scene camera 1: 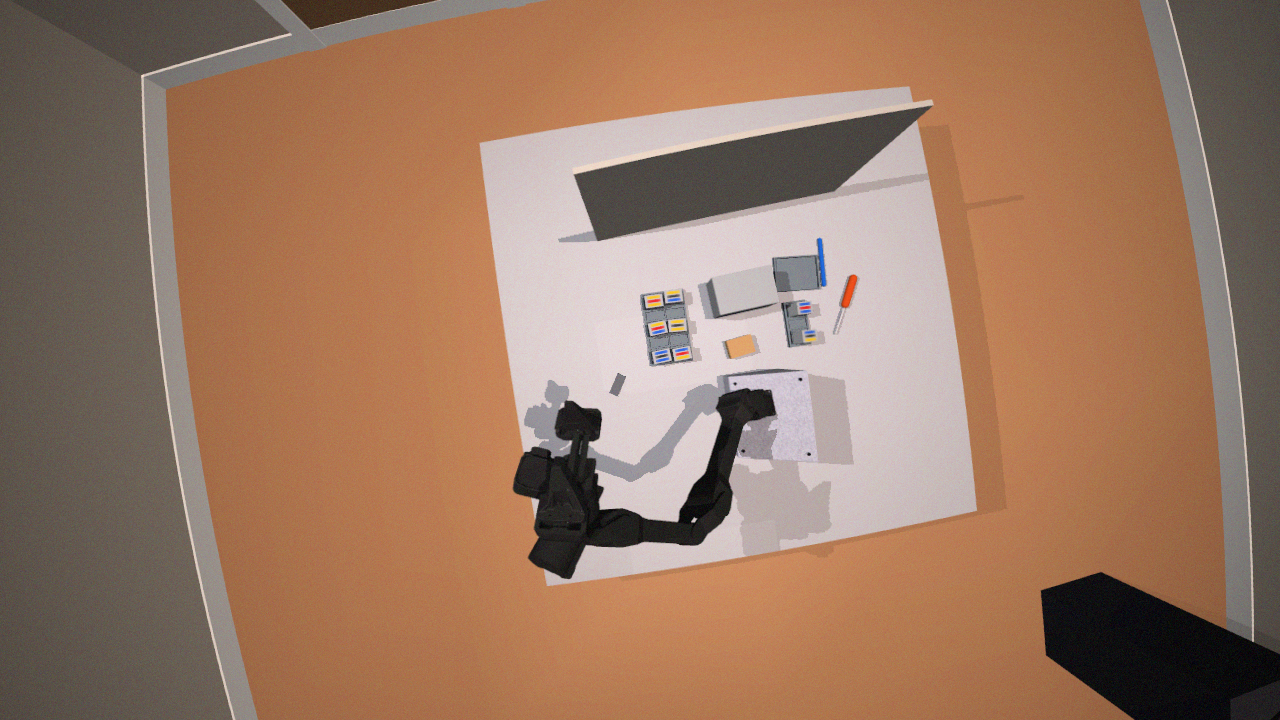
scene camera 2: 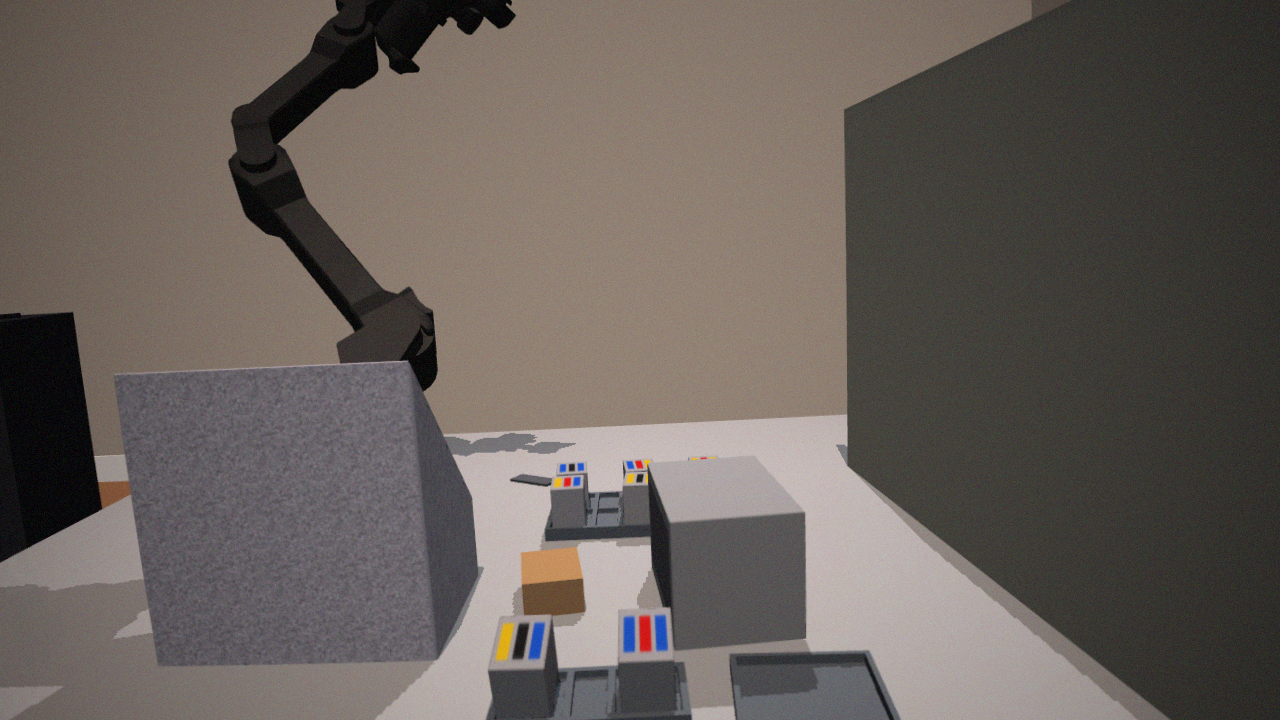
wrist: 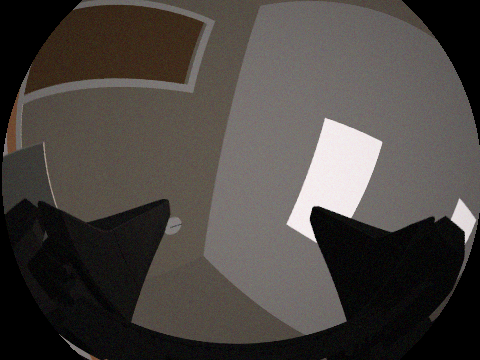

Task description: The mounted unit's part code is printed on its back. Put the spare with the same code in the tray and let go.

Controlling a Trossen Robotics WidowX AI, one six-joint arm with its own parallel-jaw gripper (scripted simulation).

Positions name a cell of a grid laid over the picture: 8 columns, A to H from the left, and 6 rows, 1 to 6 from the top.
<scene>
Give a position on a dark panel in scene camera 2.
G3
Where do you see a tray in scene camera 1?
E3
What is the gripper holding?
Nothing.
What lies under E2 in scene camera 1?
A dark panel.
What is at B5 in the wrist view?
The gripper.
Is the gripper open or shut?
Open.
</scene>
